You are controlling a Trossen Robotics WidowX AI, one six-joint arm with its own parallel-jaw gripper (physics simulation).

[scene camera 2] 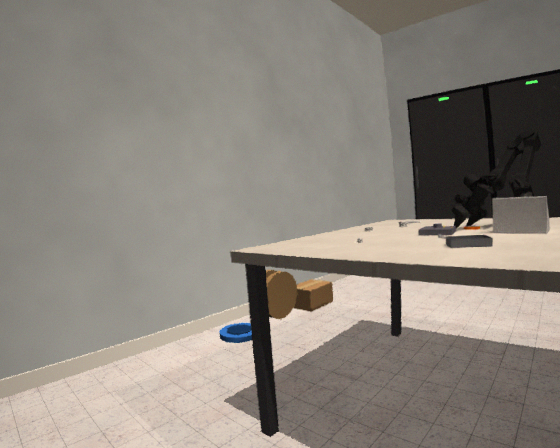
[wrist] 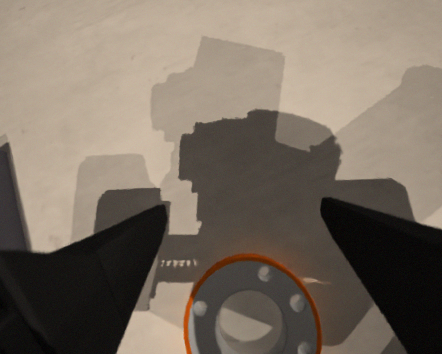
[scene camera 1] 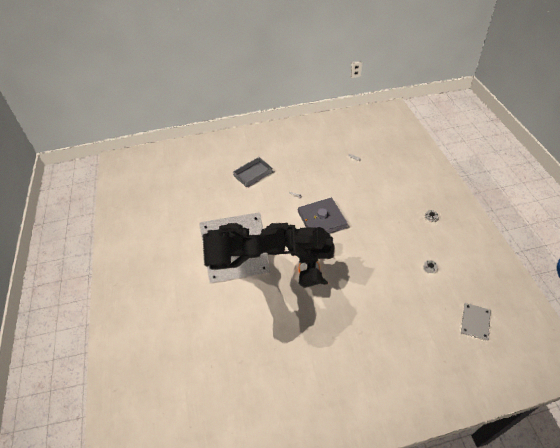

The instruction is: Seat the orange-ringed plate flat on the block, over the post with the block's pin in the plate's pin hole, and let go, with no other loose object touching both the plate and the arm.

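Where they show: gripper, fingertip midpoint: (scene camera 2: 460, 227) (wrist: 242, 208) (scene camera 1: 327, 270); arm's base at its link origin: (scene camera 2: 523, 208).
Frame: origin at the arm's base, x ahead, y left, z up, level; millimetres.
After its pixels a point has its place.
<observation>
The orange-ringed plate (scene camera 1: 303, 267) @(z -76, x 208, y -81 mm) (scene camera 2: 472, 228) @(z -81, x 212, y -54 mm) (wrist: 230, 280) @(z -76, x 247, y -80 mm) lies on the table, apart from the block. In the wrist view it is a grey ring with a large centre hole, several small round spots and an orange rim, partly cut off at the bottom. My gripper (scene camera 1: 311, 276) (scene camera 2: 462, 226) @(z -83, x 279, y -97 mm) (wrist: 242, 208) @(z -83, x 279, y -97 mm) is open, low over the table, its fingers wide apart with the plate lying between and below their lines. The dark square block (scene camera 1: 336, 217) @(z -62, x 341, y 89 mm) (scene camera 2: 436, 231) @(z -70, x 275, y 165 mm) (wrist: 11, 210) @(z -82, x 321, y 49 mm) bears a round post (scene camera 1: 323, 213) @(z -46, x 299, y 99 mm) (scene camera 2: 438, 225) @(z -52, x 287, y 119 mm) and small yellow pins (scene camera 1: 315, 217) @(z -59, x 273, y 97 mm). Which hole fits a pin is unclear.
A dark shallow tray (scene camera 1: 272, 171) @(z -79, x 155, y 357 mm) (scene camera 2: 469, 242) @(z -71, x 68, y 398 mm) and small pale pieces (scene camera 1: 296, 195) @(z -80, x 227, y 224 mm) (scene camera 1: 354, 158) @(z -79, x 467, y 382 mm) lie beyond the block. Two round metallic parts (scene camera 1: 432, 216) @(z -73, x 656, y 57 mm) (scene camera 1: 430, 266) @(z -71, x 585, y -134 mm) and a grey plate with corner holes (scene camera 1: 476, 321) @(z -79, x 656, y -325 mm) lie right. A grey box (scene camera 2: 520, 215) @(z -22, x 0, y 51 mm) stands near the arm.
</observation>
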